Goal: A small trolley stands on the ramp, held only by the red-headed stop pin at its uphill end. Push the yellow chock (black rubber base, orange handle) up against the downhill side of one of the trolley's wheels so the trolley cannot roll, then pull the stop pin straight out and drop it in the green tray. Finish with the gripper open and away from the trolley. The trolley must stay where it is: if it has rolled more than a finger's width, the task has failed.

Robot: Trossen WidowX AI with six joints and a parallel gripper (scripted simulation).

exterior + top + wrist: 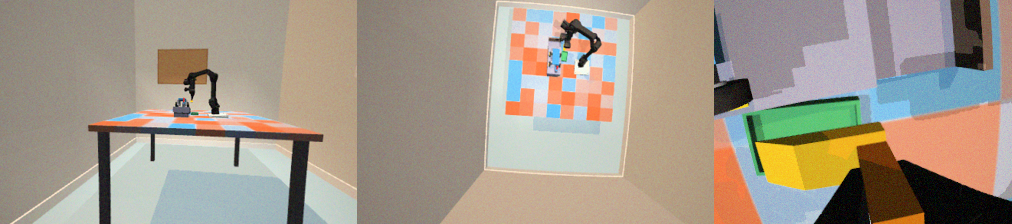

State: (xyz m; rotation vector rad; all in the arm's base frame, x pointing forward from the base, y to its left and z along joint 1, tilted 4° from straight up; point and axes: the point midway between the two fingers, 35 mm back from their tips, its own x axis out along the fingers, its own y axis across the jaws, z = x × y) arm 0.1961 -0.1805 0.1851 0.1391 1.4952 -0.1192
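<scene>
Right now my gripper tip is 11 cm short of the red-headed stop pin, 25 cm to the right of it and 2 cm above it. From my gripper tip the other things lie so: blue trolley 11 cm ahead, 14 cm to the left, 4 cm below; green tray 2 cm behind, 6 cm to the left, 17 cm below; yellow chock 2 cm to the left, 1 cm below.
</scene>
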